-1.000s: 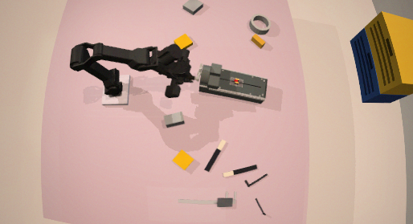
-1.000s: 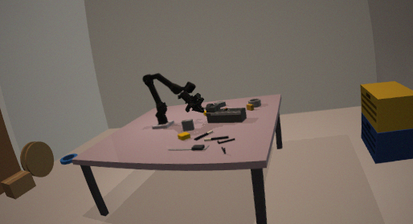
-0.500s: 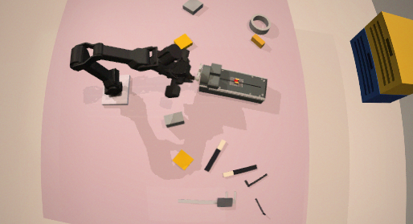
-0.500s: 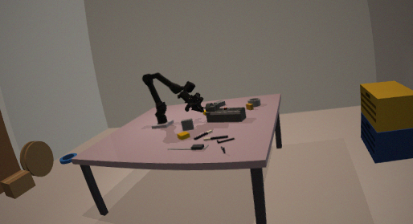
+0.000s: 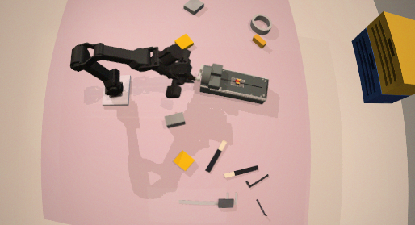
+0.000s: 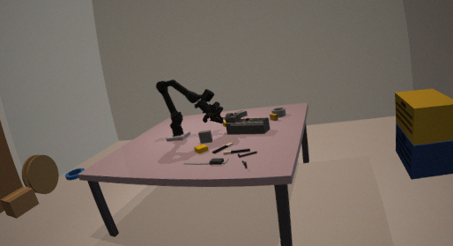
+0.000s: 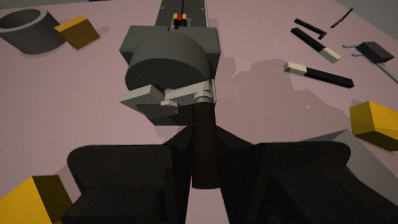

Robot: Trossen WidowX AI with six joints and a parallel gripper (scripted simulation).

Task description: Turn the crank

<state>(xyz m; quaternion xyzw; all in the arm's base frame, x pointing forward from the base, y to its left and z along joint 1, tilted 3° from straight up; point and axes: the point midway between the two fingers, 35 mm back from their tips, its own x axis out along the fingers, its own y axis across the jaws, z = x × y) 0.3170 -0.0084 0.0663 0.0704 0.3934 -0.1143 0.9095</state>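
My gripper tip is 3 cm below the dark crank handle and 2 cm past it. Also, from my gripper tip: orange block 30 cm ahead, 19 cm to the left, 5 cm below; then red pointer 16 cm ahead, 2 cm to the right, 1 cm above.
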